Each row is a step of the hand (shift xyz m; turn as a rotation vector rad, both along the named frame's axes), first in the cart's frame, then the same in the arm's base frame.
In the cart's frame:
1: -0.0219 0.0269 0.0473 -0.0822 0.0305 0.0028
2: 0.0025 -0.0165 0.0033 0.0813 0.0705 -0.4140
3: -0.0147 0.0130 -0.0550 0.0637 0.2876 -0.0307
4: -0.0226 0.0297 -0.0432 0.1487 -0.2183 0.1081
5: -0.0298 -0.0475 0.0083 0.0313 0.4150 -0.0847
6: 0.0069 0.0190 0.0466 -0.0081 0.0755 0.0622
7: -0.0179 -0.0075 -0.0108 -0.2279 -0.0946 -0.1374
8: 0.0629 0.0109 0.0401 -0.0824 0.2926 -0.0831
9: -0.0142 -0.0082 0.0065 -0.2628 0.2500 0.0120
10: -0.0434 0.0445 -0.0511 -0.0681 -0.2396 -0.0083
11: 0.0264 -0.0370 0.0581 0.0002 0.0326 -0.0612
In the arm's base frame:
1: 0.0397 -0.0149 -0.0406 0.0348 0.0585 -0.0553
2: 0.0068 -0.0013 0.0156 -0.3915 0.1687 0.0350
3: -0.0400 0.0420 -0.0069 -0.1528 -0.0783 -0.2414
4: -0.0321 0.0386 -0.0271 0.0803 -0.1466 0.2314
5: 0.0378 0.0263 0.0331 -0.2207 -0.0411 -0.3605
6: 0.0268 -0.0360 -0.0238 0.0281 -0.0424 -0.0840
7: 0.0033 0.0217 0.0032 0.0417 0.2765 0.0393
8: -0.0048 -0.0752 0.0029 -0.1197 0.0675 -0.2836
9: 0.0152 0.0087 0.0019 0.0631 0.1610 -0.3191
10: -0.0324 0.0574 -0.0461 0.1084 0.0971 0.2023
11: 0.0443 -0.0493 0.0324 -0.0591 0.0307 -0.0192

